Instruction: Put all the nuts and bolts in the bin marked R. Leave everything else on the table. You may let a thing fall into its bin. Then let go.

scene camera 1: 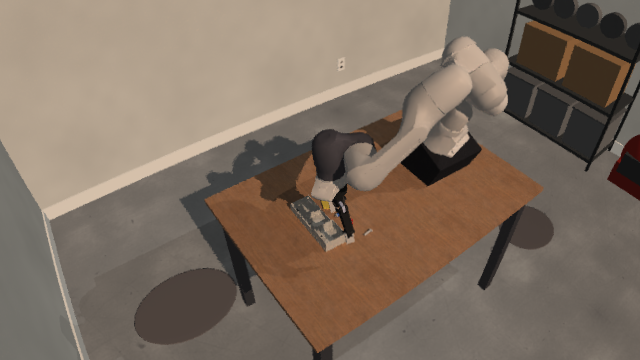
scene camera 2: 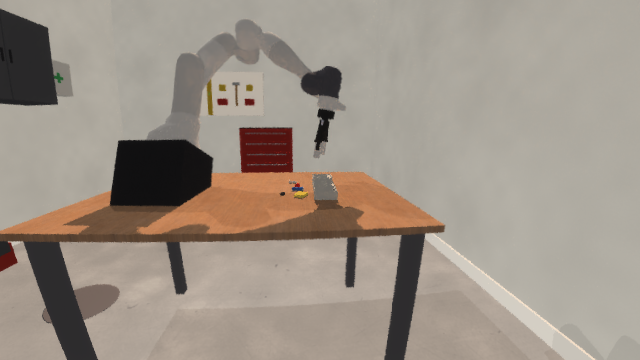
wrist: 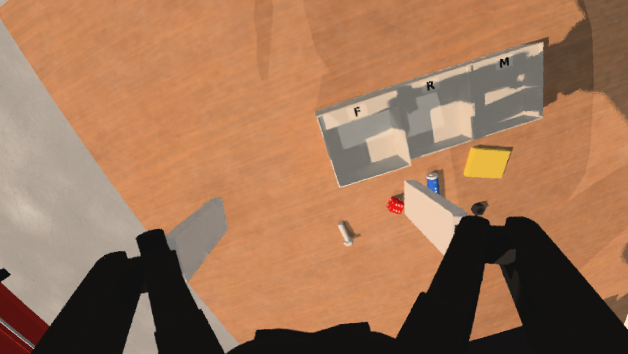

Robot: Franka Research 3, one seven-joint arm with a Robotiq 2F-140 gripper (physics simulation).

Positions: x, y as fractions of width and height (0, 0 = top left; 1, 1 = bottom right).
Observation:
I see my gripper (wrist: 0.50, 0.58), a yellow block (wrist: 0.77, 0.46) and a grey three-part bin tray (scene camera 1: 0.51, 0.65).
The grey three-part bin tray also shows in the wrist view (wrist: 0.60, 0.37).

